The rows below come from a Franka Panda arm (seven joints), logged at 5 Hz.
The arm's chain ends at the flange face. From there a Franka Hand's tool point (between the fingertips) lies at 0.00 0.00 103.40 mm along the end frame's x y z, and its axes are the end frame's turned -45 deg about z.
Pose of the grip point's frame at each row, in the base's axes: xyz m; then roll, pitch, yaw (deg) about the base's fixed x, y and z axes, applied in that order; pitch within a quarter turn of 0, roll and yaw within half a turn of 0:
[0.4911 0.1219 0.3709 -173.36 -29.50 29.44]
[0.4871 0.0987 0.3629 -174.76 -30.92 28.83]
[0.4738 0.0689 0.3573 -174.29 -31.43 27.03]
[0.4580 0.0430 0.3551 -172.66 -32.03 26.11]
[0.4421 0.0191 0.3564 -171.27 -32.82 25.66]
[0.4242 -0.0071 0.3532 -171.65 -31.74 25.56]
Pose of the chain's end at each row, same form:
[0.4529 0.0866 0.4603 -154.12 -16.08 -17.53]
[0.4453 0.0649 0.4512 -153.89 -17.94 -18.91]
[0.4307 0.0354 0.4451 -153.21 -17.98 -20.68]
[0.4150 0.0072 0.4420 -151.76 -17.36 -21.18]
[0.3990 -0.0190 0.4423 -150.32 -17.04 -21.31]
[0.3821 -0.0439 0.4402 -151.37 -16.54 -21.31]

